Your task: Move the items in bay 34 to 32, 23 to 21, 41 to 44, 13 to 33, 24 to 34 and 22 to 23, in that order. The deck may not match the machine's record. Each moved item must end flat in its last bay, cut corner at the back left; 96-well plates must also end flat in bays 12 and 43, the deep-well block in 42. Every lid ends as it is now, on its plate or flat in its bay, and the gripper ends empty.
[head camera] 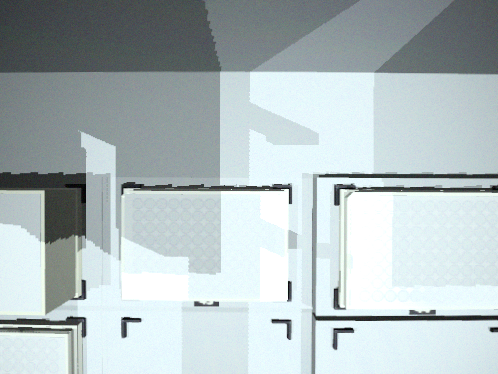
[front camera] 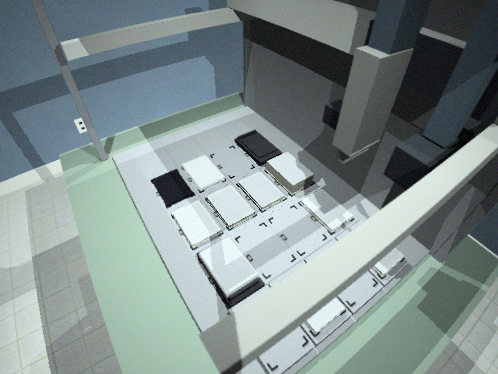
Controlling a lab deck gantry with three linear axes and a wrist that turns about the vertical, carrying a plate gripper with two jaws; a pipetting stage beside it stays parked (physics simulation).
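Pixels of known places: robot's base, origin of the base link: (front camera: 151, 181).
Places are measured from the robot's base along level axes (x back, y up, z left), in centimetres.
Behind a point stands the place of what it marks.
Flat white plates sit in bay 32 (front camera: 261, 190) {x -23.6, y 1.4, z 25.3 cm} (head camera: 32, 352) {x -26.1, y 1.4, z 28.2 cm}, bay 21 (front camera: 202, 171) {x -6.9, y 1.7, z 14.7 cm}, bay 22 (front camera: 230, 205) {x -23.4, y 1.5, z 14.8 cm}, bay 12 (front camera: 196, 222) {x -23.3, y 1.5, z 4.2 cm}, bay 24 (front camera: 326, 315) {x -60.6, y 2.9, z 14.9 cm}, bay 43 (front camera: 320, 212) {x -39.4, y 1.4, z 33.8 cm} (head camera: 205, 245) {x -39.3, y 1.4, z 36.5 cm} and bay 44 (front camera: 390, 262) {x -60.9, y 2.9, z 36.1 cm} (head camera: 425, 245) {x -54.9, y 2.9, z 36.8 cm}. The bay 44 plate shows its cut corner at back left. A plate (front camera: 229, 265) {x -39.9, y 3.7, z 4.4 cm} rests on a black base in bay 13. The tall deep-well block (front camera: 287, 167) {x -22.4, y 4.2, z 35.8 cm} (head camera: 20, 255) {x -27.4, y 4.2, z 36.2 cm} stands in bay 42. My gripper's dark body (front camera: 416, 162) {x -56.6, y 35.0, z 28.4 cm} is raised at the back right; its jaws cannot be made out in the front view and do not show in the head view.
A black base (front camera: 257, 146) {x -7.1, y 2.4, z 35.5 cm} lies in bay 41 and a black item (front camera: 172, 187) {x -7.1, y 0.8, z 4.2 cm} in bay 11. The parked pipetting stage (front camera: 367, 100) hangs left of the gripper. The pale front beam (front camera: 360, 240) {x -61.8, y 40.0, z 6.9 cm} crosses the front view and hides part of the deck.
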